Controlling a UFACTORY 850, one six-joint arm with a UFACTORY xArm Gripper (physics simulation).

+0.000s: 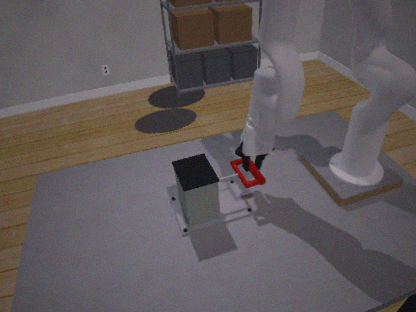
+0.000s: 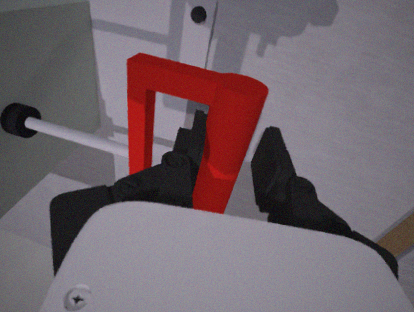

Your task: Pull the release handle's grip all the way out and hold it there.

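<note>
The red release handle is a rectangular loop with a thick round grip (image 1: 258, 175) (image 2: 237, 115) on its outer side. A thin white rod (image 1: 228, 177) (image 2: 75, 136) joins it to the pale green housing (image 1: 201, 207) (image 2: 45, 65), with a length of rod showing. My gripper (image 1: 252, 164) (image 2: 230, 138) is shut on the grip from above. One black finger passes through the loop and lies against the grip's inner side. The other stands on the outer side, with a narrow gap showing between it and the grip. The fingers' lower contact is partly hidden.
The housing has a black top (image 1: 195, 171) and stands on a pale base plate with dark bolts on the grey mat (image 1: 100, 250). The arm's wood-edged base board (image 1: 370, 192) is at the right. A shelf rack (image 1: 218, 85) with boxes stands at the back.
</note>
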